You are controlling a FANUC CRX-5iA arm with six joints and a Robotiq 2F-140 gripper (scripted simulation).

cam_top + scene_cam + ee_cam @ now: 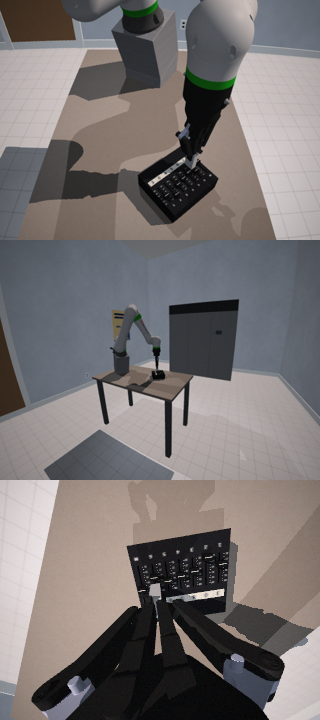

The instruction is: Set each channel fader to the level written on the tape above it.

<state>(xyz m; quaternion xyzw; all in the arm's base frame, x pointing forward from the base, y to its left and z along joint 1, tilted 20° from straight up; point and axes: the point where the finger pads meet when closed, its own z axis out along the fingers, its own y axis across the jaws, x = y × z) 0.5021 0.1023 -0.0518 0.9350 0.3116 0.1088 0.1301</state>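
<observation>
Now: hand 30 mm above the master fader, 20 mm to the right of it and 10 mm past it. From my hand the other things lie so: channel fader (60 mm ahead, 40 mm to the right, 30 mm below).
</observation>
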